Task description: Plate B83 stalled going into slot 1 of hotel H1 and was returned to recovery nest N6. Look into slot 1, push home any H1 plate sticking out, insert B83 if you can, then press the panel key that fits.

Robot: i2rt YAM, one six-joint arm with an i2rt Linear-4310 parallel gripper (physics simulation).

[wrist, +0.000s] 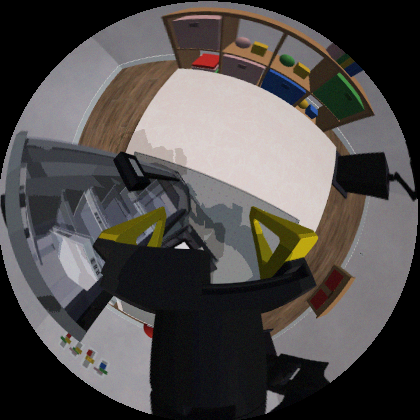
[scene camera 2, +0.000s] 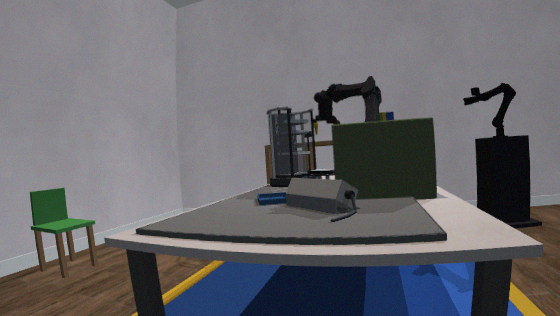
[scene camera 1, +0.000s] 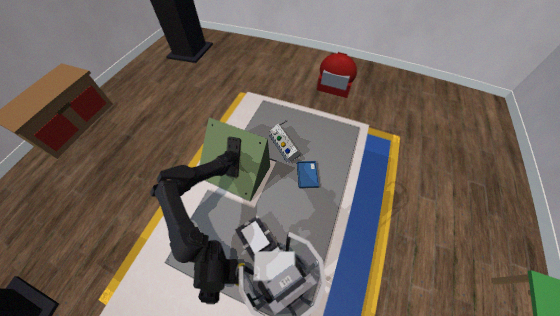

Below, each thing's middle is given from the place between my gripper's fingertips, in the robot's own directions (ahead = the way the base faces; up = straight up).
Now: hand 17 cm short of the plate rack (scene camera 1: 305,281), 8 cm to the right of it and 5 cm above it.
